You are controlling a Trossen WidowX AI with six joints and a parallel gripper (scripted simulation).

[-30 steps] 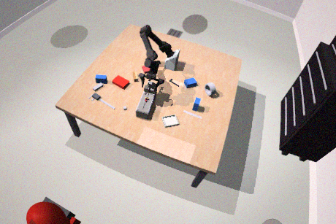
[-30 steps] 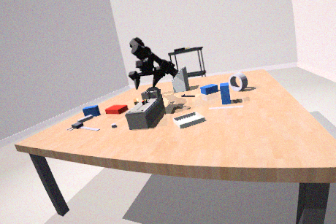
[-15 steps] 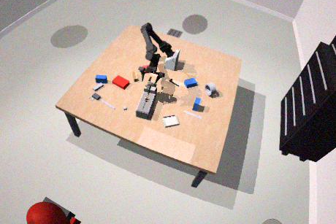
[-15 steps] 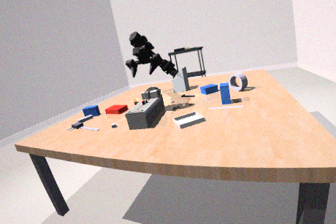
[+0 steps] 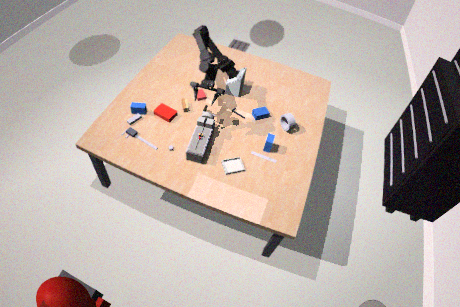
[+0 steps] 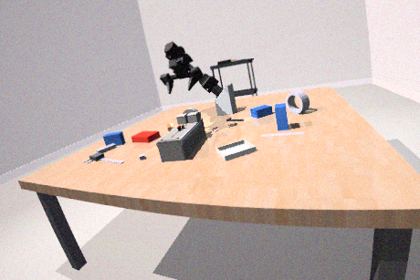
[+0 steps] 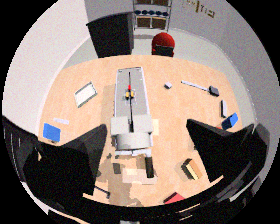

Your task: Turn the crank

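My gripper tip is 110 mm above the dark crank handle, 70 mm past it and 10 mm to the left of it. The rest, counted from my gripper tip: red block (240 mm to the right, 190 mm below, 10 mm behind); white tray (260 mm to the left, 200 mm below, 170 mm ahead); red pointer (130 mm ahead, 120 mm below, 40 mm to the left).
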